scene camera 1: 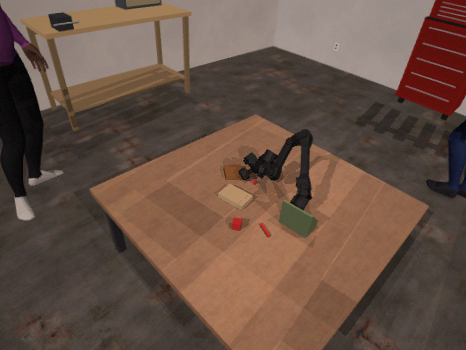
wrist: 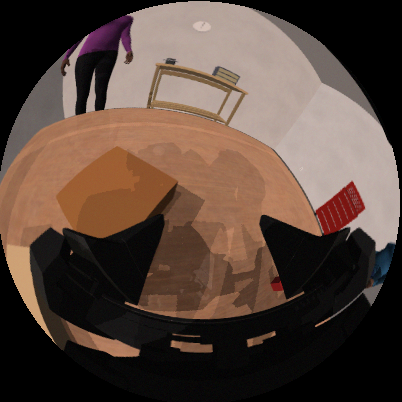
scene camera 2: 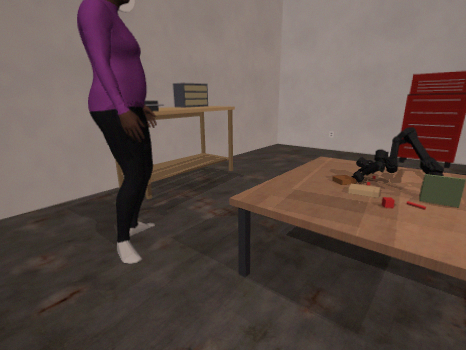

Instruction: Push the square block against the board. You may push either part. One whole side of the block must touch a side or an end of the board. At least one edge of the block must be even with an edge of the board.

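Places are measured from the arm's base along level axes (x left, y up, z ahead), in metres.
Where they show: gripper, fingertip midpoint: [wrist: 213, 219]; arm's base, origin of the base link: [scene camera 1: 296, 207] [scene camera 2: 433, 184].
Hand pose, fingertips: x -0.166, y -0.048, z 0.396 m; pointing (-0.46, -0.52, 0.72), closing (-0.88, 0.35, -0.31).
Observation:
Things, the pixels of their top centre, and the offset from my fingertips.
- square block, middle of its top: [wrist: 106, 186] [scene camera 1: 233, 170] [scene camera 2: 344, 177] dz +0.045, dx +0.091, dy -0.003 m
- pale wooden board, middle of its top: [scene camera 1: 235, 194] [scene camera 2: 364, 187] dz -0.089, dx +0.244, dy -0.003 m
- red cube, middle of its top: [scene camera 1: 237, 221] [scene camera 2: 388, 198] dz -0.214, dx +0.391, dy +0.006 m
- red stick, middle of its top: [scene camera 1: 265, 228] [scene camera 2: 416, 203] dz -0.331, dx +0.323, dy -0.020 m
- small red piece, middle of its top: [scene camera 1: 254, 181] [scene camera 2: 368, 182] dz -0.094, dx +0.078, dy -0.018 m
The square block [scene camera 1: 231, 172] [scene camera 2: 344, 180] [wrist: 110, 185] is orange-brown and lies flat on the table. The pale wooden board [scene camera 1: 235, 196] [scene camera 2: 364, 190] [wrist: 17, 270] lies flat, apart from the block, nearer the front in scene camera 1; part of it shows at the left edge of the wrist view. My gripper [scene camera 1: 246, 166] [scene camera 2: 359, 170] [wrist: 213, 219] is open and empty, low over the table beside the block. In the wrist view the left finger covers the block's near edge; whether they touch I cannot tell.
A green panel [scene camera 1: 298, 218] [scene camera 2: 442, 190] stands upright by the arm's base. A red cube [scene camera 1: 237, 223] [scene camera 2: 388, 202] and a red stick [scene camera 1: 265, 230] [scene camera 2: 416, 205] lie in front of the board. A small red piece [scene camera 1: 254, 182] [scene camera 2: 368, 183] lies between board and arm.

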